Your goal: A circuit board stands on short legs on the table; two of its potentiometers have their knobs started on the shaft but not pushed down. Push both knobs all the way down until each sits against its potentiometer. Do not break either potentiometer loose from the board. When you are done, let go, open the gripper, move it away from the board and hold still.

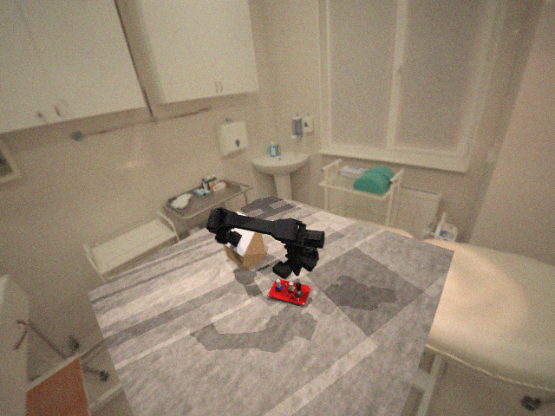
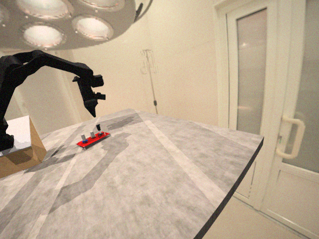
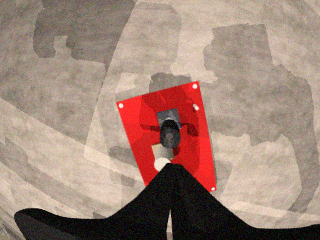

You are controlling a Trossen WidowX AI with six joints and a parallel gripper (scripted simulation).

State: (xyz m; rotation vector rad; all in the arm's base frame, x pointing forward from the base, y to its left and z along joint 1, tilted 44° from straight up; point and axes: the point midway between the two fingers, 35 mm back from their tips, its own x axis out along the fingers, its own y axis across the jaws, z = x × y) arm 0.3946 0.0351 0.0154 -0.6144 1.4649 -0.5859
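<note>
Right now the black knob is 60 mm below my gripper tip. Also, from my gripper tip: grey knob (90 mm behind, 30 mm to the right, 80 mm below).
</note>
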